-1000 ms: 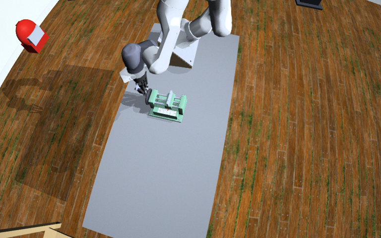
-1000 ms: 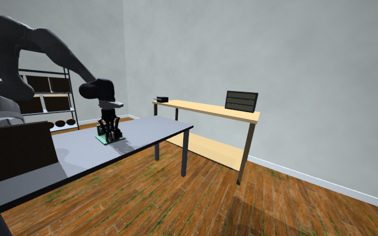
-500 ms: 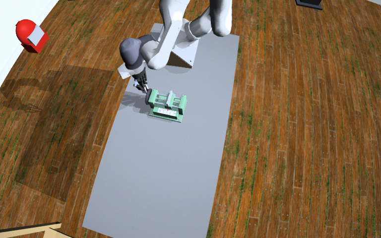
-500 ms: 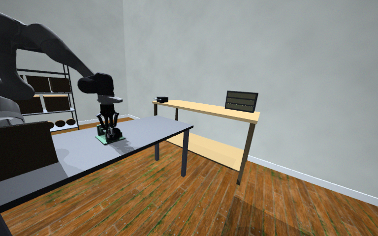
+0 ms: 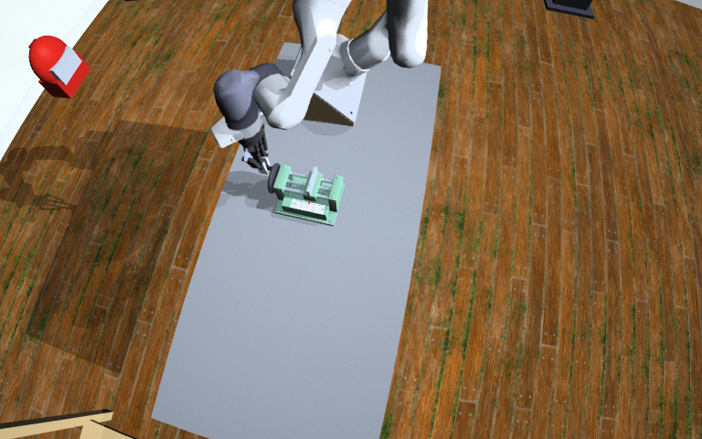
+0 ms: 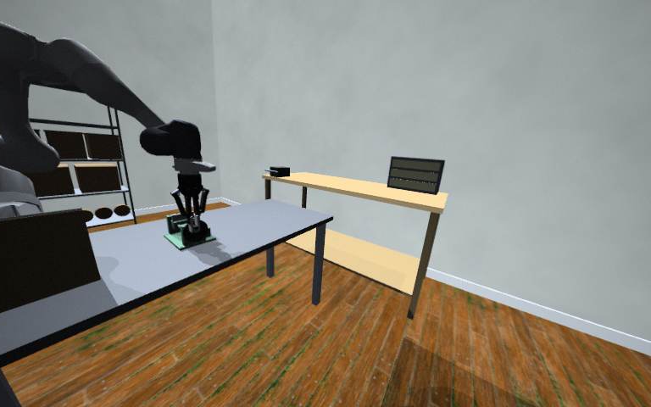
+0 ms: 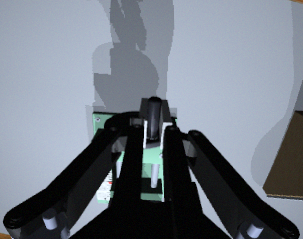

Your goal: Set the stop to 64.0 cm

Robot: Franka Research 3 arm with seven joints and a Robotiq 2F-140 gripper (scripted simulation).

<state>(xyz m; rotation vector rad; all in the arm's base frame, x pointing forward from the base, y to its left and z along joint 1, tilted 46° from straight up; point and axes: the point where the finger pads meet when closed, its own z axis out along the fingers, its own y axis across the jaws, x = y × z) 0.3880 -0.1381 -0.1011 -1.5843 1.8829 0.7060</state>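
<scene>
The dark handwheel lies 1 cm ahead of my hand, 2 cm to the left of it and 2 cm below it. The rest, counted from my hand: stop carriage: 5 cm ahead, 16 cm to the left, 3 cm below.
</scene>
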